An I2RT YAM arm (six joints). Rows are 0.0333 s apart.
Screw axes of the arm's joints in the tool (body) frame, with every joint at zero. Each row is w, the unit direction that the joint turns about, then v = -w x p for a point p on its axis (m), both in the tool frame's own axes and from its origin. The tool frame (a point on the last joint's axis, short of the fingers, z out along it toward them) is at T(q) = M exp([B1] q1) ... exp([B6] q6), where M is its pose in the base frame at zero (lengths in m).
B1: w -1 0 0 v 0 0.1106 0
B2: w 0 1 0 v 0.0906 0 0.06
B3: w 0 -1 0 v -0.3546 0 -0.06
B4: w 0 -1 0 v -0.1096 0 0
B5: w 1 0 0 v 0 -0.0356 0
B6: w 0 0 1 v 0 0 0
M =
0 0 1 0.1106
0 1 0 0
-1 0 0 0.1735
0 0 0 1
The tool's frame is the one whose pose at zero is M.
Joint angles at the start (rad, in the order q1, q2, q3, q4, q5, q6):
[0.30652 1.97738 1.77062 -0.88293 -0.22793 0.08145]
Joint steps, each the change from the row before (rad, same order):
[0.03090 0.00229 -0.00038 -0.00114 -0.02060 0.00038]
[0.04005 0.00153 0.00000 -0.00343 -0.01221 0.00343]
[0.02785 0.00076 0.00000 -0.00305 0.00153 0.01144]
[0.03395 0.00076 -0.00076 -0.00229 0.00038 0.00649]
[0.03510 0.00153 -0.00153 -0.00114 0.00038 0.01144]
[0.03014 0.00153 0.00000 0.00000 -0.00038 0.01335]
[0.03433 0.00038 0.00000 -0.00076 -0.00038 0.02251]
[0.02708 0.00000 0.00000 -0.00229 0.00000 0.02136]
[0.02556 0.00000 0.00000 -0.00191 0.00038 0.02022]
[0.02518 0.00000 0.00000 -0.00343 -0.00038 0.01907]
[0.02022 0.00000 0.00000 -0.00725 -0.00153 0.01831]
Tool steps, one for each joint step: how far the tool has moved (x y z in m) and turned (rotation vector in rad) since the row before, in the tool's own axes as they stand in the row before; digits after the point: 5 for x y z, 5 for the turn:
[0.00183 0.01328 0.00381 -0.03390 0.01298 -0.02537]
[0.00246 0.01676 0.00452 -0.02926 0.01627 -0.02979]
[0.00171 0.01128 0.00319 -0.01013 0.01103 -0.01157]
[0.00228 0.01375 0.00395 -0.01368 0.01288 -0.02184]
[0.00251 0.01407 0.00455 -0.01388 0.01368 -0.01785]
[0.00190 0.01219 0.00372 -0.01264 0.00999 -0.01237]
[0.00241 0.01399 0.00366 -0.01417 0.01106 -0.00696]
[0.00228 0.01098 0.00279 -0.01043 0.01025 -0.00155]
[0.00234 0.01031 0.00263 -0.00927 0.00956 -0.00149]
[0.00268 0.01009 0.00259 -0.00932 0.01121 -0.00195]
[0.00277 0.00799 0.00209 -0.00746 0.01365 0.00255]

